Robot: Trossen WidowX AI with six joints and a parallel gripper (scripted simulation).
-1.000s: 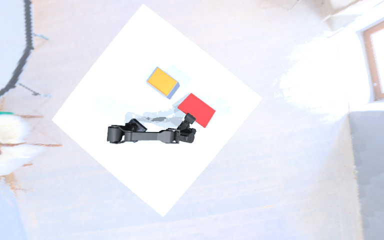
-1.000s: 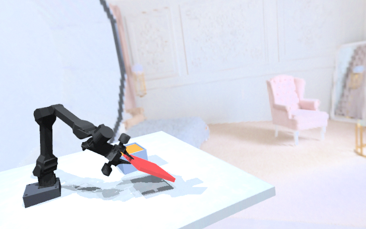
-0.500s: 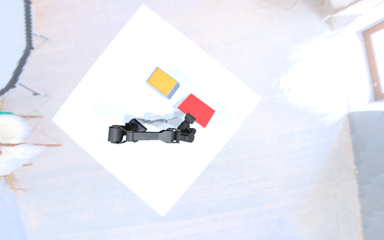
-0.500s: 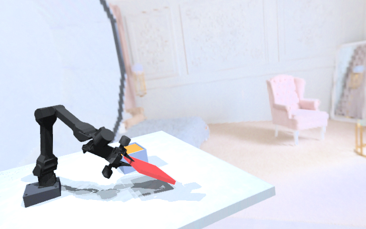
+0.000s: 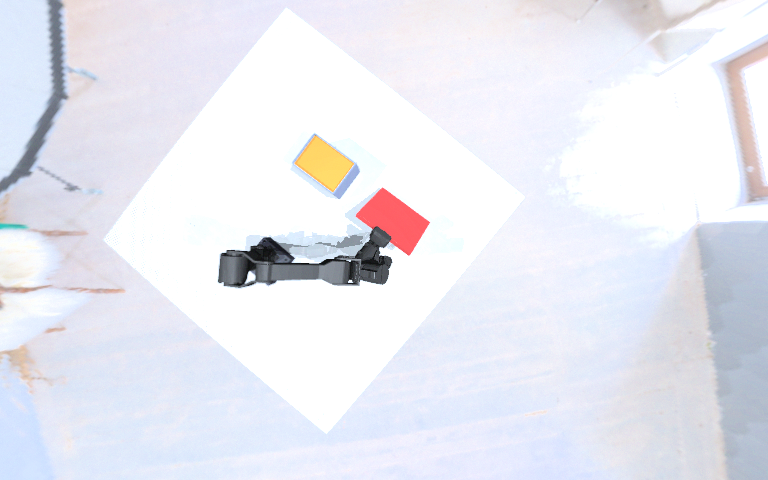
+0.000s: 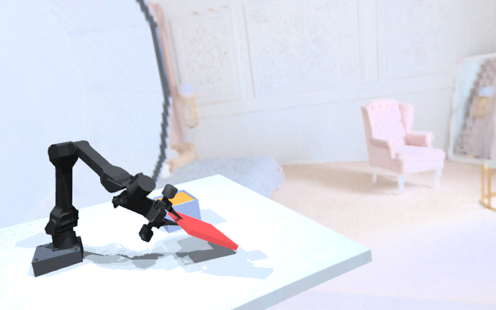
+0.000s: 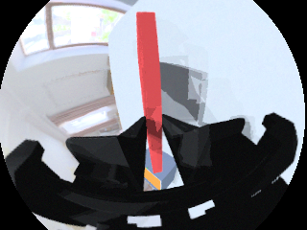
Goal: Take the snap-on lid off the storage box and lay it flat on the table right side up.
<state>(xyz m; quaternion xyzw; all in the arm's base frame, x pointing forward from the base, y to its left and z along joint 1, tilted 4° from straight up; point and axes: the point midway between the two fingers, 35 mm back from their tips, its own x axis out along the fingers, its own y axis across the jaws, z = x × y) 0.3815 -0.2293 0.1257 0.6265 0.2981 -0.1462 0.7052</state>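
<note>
Right now my gripper tip is 70 mm short of the red lid, 20 mm to the right of it and 50 mm above it. The rest, counted from my gripper tip: blue-grey storage box 10 mm behind, 340 mm to the left, 70 mm below.
</note>
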